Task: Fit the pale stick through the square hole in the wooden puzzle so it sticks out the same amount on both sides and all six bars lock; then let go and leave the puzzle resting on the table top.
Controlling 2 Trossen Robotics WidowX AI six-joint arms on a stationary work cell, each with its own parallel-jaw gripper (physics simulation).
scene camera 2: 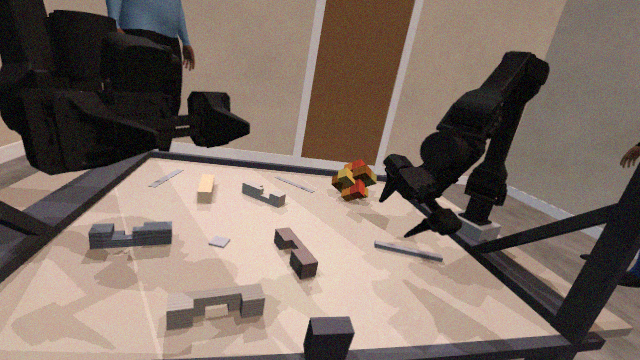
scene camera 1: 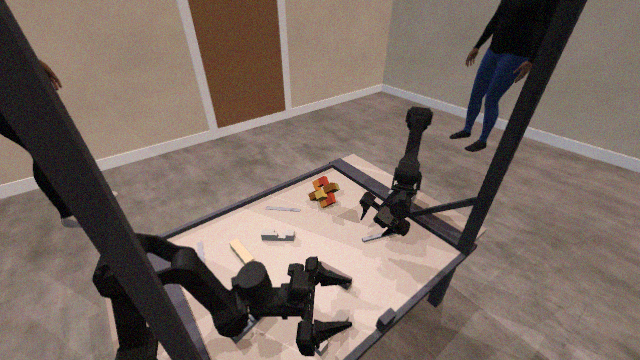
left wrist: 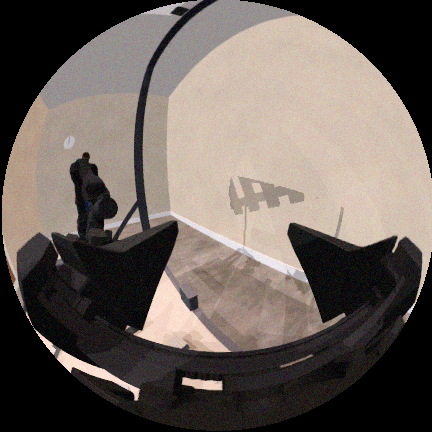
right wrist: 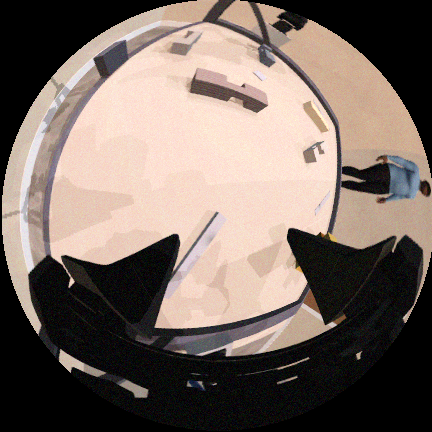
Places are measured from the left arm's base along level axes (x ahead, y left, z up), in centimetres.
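Pixels of known places: left gripper, fingertip midpoint: [scene camera 2: 210,133] [scene camera 1: 351,301] [left wrist: 234,227]; right gripper, fingertip midpoint: [scene camera 2: 392,218] [scene camera 1: 371,227] [right wrist: 234,236]; right arm's base, origin of the base link: [scene camera 2: 474,219].
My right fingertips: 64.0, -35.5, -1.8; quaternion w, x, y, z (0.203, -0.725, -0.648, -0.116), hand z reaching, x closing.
Observation:
Ahead of a thing's pixels: the offset from my right fingertips to its top centre, as dx, dy, dz. "pt": to the spot under its first point.
The wooden puzzle {pt +13.2, +22.6, +0.3} [scene camera 1: 324,192] [scene camera 2: 355,180] of red, orange and yellow bars rests on the table top near the far edge; a finger mostly hides it in the right wrist view. The pale stick {-21.7, +41.1, -5.0} [scene camera 1: 241,250] [scene camera 2: 206,188] [right wrist: 316,117] lies flat on the table, well apart from the puzzle. My right gripper [scene camera 1: 373,226] [scene camera 2: 393,218] [right wrist: 234,236] is open and empty above the table, beside the puzzle and near a thin grey bar {+4.9, -3.3, -7.1} [scene camera 1: 375,237] [scene camera 2: 408,251] [right wrist: 196,254]. My left gripper [scene camera 1: 351,304] [scene camera 2: 209,134] [left wrist: 234,227] is open and empty, raised over the near side, away from both.
A small notched grey piece {-9.6, +33.1, -5.0} [scene camera 1: 278,236] [scene camera 2: 263,195] lies between stick and puzzle. A thin strip {+6.1, +39.0, -7.9} [scene camera 1: 283,208] [scene camera 2: 295,184] lies near the far edge. Notched brown {-18.9, +7.8, -5.0} [scene camera 2: 296,252] [right wrist: 229,91] and grey {-41.5, +25.3, -5.0} [scene camera 2: 131,235] pieces lie nearer. A dark block {-28.7, -10.8, -2.3} [scene camera 2: 328,337] stands at the near rim.

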